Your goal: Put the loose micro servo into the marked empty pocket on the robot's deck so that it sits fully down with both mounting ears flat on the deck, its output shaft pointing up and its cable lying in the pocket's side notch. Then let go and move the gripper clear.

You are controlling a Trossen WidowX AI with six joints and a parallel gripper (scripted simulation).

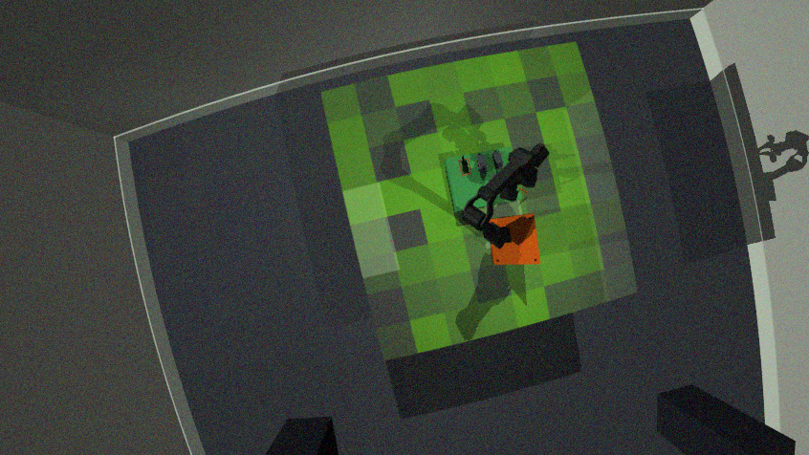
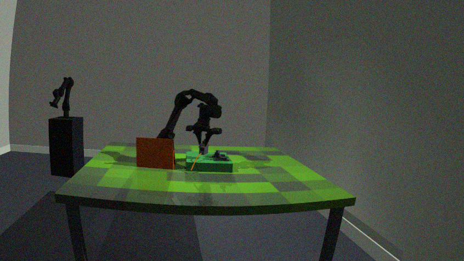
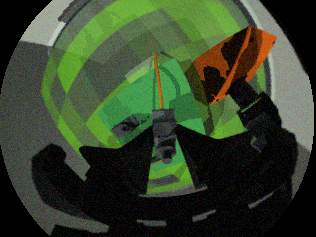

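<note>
Right now my gripper tip is 10 cm above the green deck, 6 cm to the right of it and 1 cm past it.
</note>
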